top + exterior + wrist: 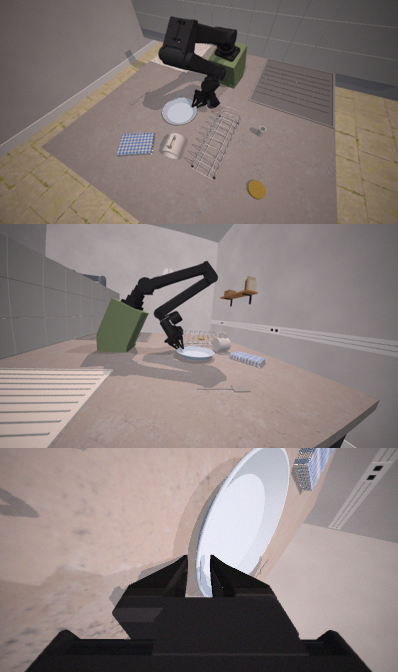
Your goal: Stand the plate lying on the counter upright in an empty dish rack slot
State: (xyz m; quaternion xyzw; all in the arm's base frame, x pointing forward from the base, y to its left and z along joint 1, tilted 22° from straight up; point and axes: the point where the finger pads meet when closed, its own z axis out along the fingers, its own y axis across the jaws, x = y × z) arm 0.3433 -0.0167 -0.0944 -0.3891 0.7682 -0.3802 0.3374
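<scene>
Right now the pale blue plate is 80 mm ahead of my hand, 50 mm to the right of it and 10 mm below it. Round my hand: grey drain mat 540 mm behind, 400 mm to the left, 20 mm below; disc 480 mm to the left, 180 mm ahead, 10 mm below; small white cup 380 mm to the left, 70 mm behind, 10 mm below.
</scene>
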